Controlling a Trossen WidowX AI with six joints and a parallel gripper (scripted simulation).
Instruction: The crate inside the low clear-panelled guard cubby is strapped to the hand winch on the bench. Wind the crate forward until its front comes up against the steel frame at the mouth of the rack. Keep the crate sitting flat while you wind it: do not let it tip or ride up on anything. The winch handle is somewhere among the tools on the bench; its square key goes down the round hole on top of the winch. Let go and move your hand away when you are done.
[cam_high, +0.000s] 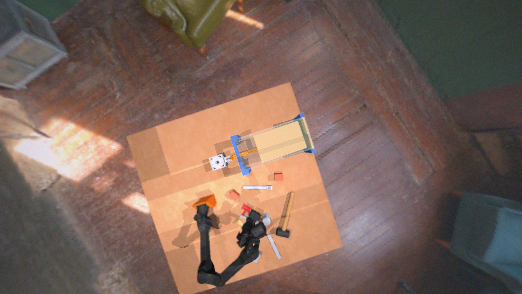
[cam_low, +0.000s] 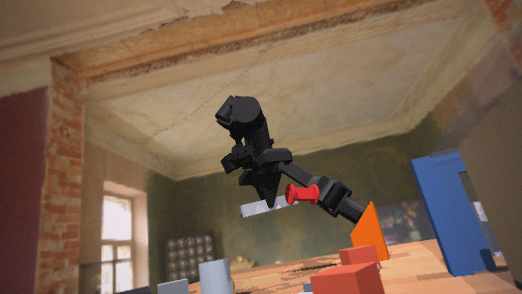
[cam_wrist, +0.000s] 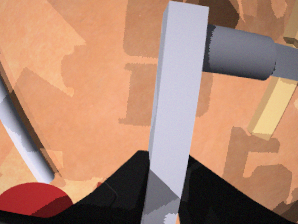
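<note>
The winch handle lies 20 mm to the left of my gripper tip and 10 mm above it. From my gripper tip the other things lie so: grey bar 90 mm ahead, 320 mm to the right, 150 mm below; yellow brush 70 mm behind, 140 mm to the right, 130 mm below; red knob 10 mm behind, 60 mm to the left, 10 mm above.
</note>
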